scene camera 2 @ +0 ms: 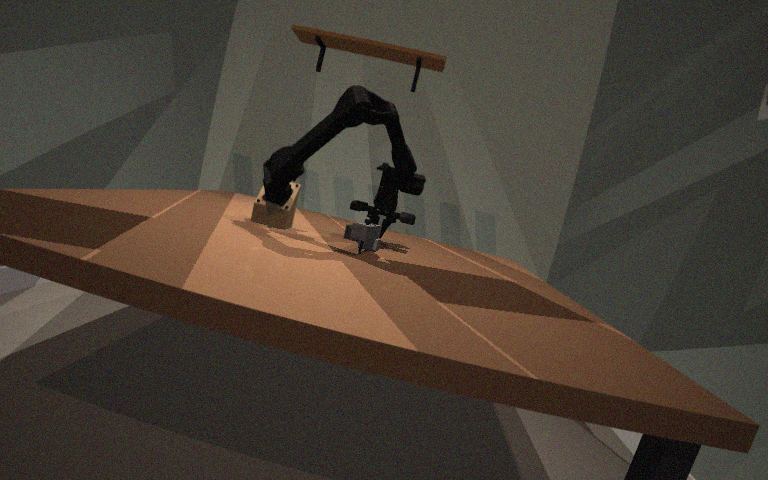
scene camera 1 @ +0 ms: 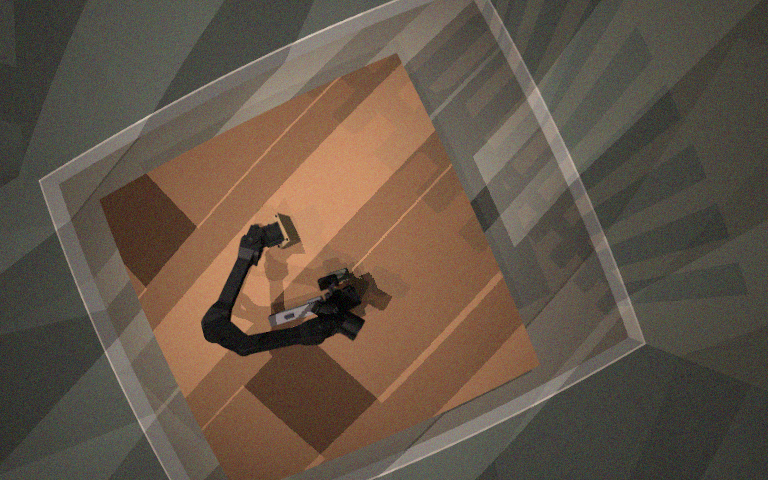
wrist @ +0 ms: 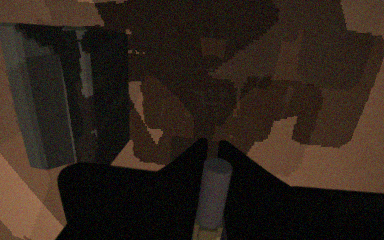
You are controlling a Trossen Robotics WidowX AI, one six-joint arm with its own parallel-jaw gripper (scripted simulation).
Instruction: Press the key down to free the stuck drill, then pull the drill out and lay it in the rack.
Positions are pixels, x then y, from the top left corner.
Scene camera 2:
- my gripper: 376, 241
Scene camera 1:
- my gripper: 338, 298
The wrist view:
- my gripper: 212, 146
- rack: 71, 83
